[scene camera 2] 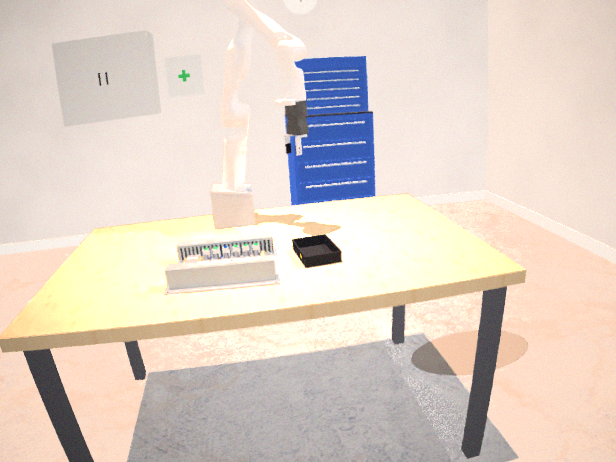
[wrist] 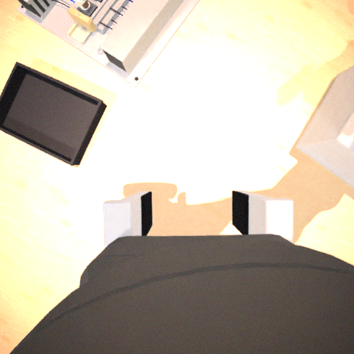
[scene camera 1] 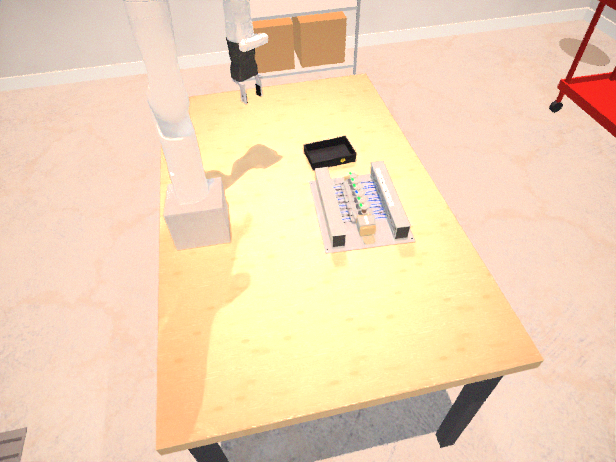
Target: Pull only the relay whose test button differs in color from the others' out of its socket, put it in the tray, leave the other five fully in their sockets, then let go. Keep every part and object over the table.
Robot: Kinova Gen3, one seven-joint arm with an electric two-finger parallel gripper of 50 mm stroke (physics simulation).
Scene:
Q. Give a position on a pale panel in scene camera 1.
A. At 383,236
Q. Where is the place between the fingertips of the gripper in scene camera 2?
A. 293,153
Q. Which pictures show the gripper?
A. Scene camera 2, the wrist view and scene camera 1: all of them.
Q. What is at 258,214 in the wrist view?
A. The gripper.

